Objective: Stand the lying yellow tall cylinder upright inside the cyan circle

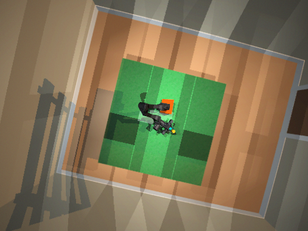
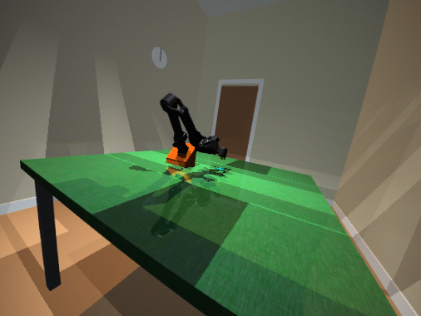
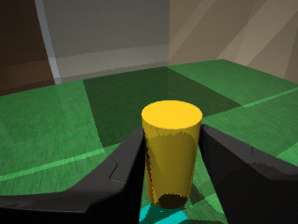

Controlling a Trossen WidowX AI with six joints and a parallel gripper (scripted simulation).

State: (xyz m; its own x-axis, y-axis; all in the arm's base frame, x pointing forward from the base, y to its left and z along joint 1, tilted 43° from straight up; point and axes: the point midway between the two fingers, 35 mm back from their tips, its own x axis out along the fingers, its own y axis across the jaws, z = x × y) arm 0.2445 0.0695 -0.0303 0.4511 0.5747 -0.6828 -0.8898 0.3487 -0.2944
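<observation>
Now: gripper tip 12 cm above the cyan circle. Also, from my gripper tip: yellow tall cylinder (2 cm below).
</observation>
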